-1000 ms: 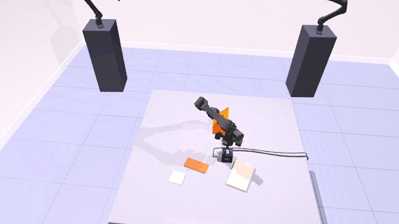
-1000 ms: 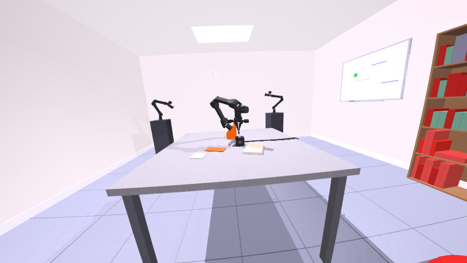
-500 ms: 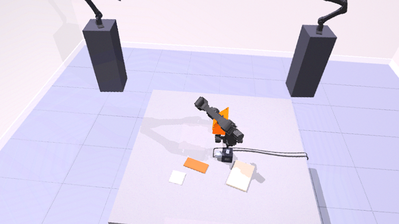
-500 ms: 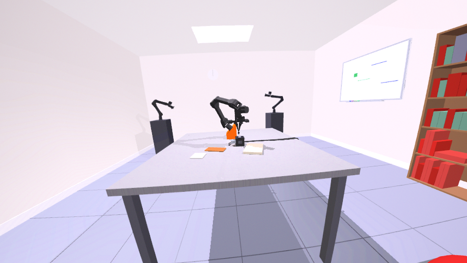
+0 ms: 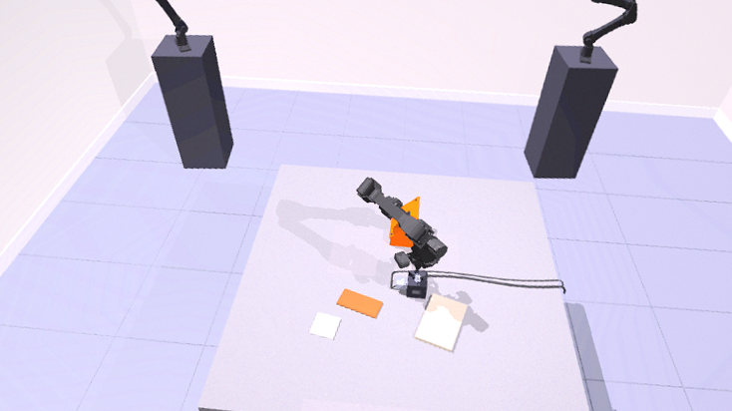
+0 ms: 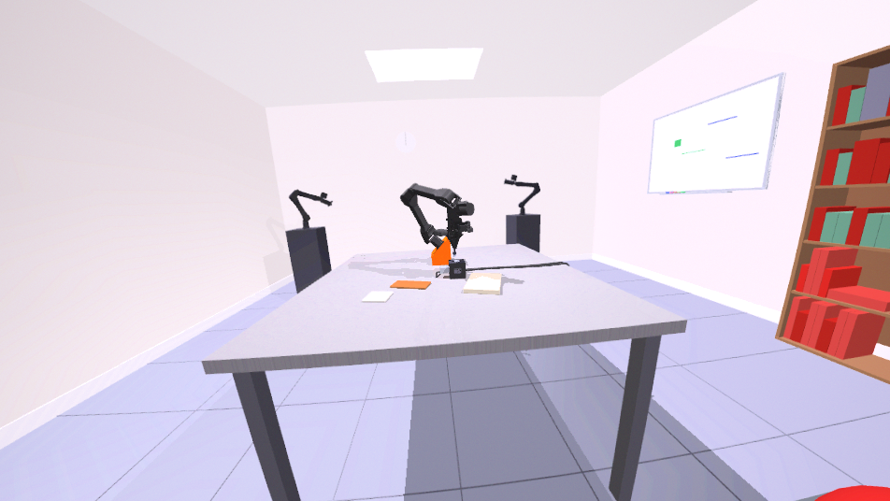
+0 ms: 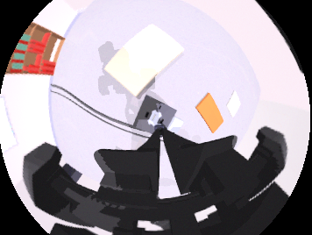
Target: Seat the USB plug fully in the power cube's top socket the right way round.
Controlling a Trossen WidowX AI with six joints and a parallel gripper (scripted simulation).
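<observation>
The USB plug lies 20 mm below my gripper tip. Round my gripper tip: orange card 70 mm ahead, 220 mm to the right, 130 mm below; then white card 170 mm ahead, 350 mm to the right, 130 mm below; then notepad 150 mm ahead, 90 mm to the left, 130 mm below.
</observation>
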